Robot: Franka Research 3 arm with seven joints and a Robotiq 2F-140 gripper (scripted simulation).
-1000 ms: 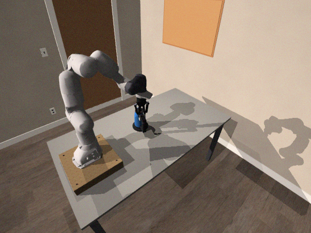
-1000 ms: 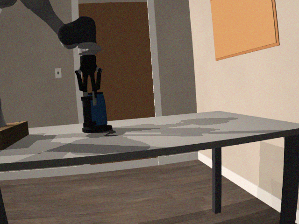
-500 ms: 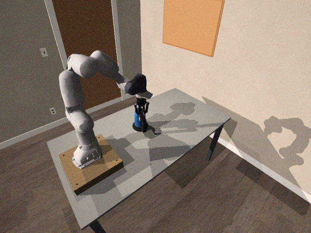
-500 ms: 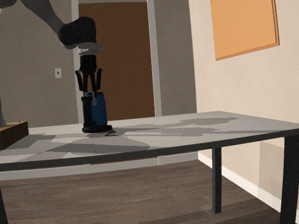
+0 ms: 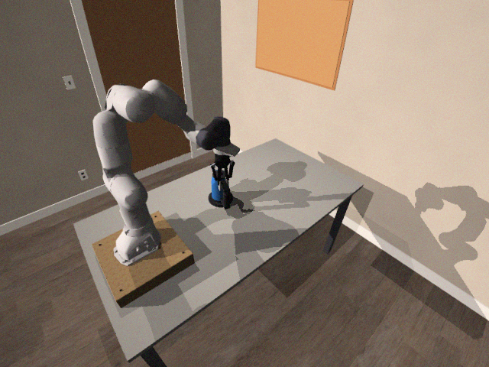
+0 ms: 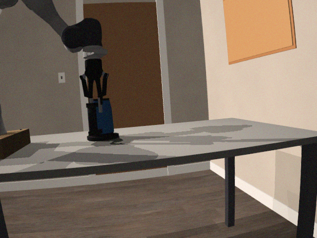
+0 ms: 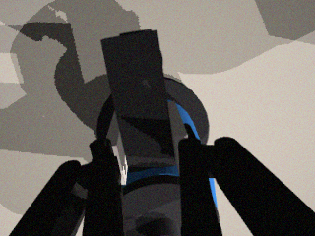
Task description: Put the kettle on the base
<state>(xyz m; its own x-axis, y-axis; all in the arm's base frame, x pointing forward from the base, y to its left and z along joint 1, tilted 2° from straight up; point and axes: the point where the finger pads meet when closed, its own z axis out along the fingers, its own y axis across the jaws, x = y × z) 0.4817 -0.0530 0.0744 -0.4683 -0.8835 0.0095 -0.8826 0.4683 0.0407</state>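
Right now my hand is 10 mm short of the blue kettle, 20 mm to the right of it and 50 mm above it. From my hand the other things lie so: round black base: 30 mm ahead, 50 mm to the left, 150 mm below.
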